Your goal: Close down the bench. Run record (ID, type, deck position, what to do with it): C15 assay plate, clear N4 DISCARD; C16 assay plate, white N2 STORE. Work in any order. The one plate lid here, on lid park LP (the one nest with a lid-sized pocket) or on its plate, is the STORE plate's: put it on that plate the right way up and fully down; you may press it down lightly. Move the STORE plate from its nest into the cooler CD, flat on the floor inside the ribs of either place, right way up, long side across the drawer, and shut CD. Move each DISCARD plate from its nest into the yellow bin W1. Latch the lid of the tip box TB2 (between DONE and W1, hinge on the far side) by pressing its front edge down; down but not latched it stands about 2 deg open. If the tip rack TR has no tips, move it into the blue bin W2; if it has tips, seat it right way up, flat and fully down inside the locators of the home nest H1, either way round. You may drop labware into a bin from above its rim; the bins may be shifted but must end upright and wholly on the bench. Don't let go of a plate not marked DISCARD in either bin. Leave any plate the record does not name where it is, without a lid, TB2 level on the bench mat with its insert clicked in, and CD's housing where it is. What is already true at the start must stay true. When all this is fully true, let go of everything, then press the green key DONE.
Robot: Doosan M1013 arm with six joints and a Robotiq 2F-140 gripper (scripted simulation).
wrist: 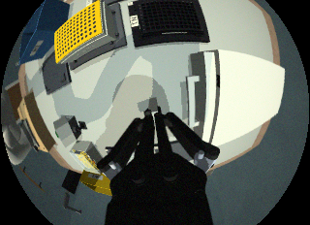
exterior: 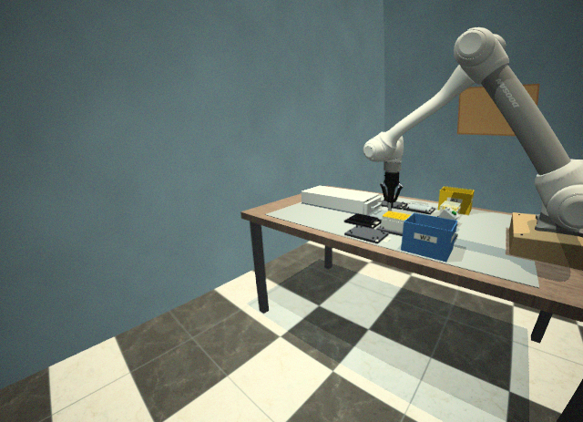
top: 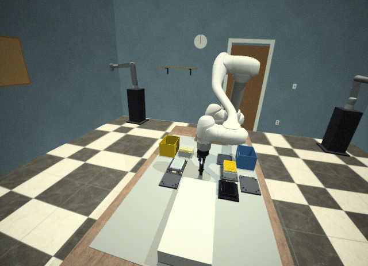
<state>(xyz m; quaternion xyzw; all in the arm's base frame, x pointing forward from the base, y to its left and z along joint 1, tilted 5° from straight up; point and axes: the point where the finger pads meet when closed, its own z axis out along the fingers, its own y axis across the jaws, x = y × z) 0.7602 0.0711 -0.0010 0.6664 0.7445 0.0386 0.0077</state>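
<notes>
My gripper is now 90 mm past the clear plate, 200 mm to the left of it and 20 mm above it. From my hand the other things lie so: clear plate lid 170 mm ahead, 20 mm to the left, 10 mm below; black plate 50 mm ahead, 190 mm to the left, 20 mm below; white plate 170 mm ahead, 20 mm to the left, 20 mm below.
</notes>
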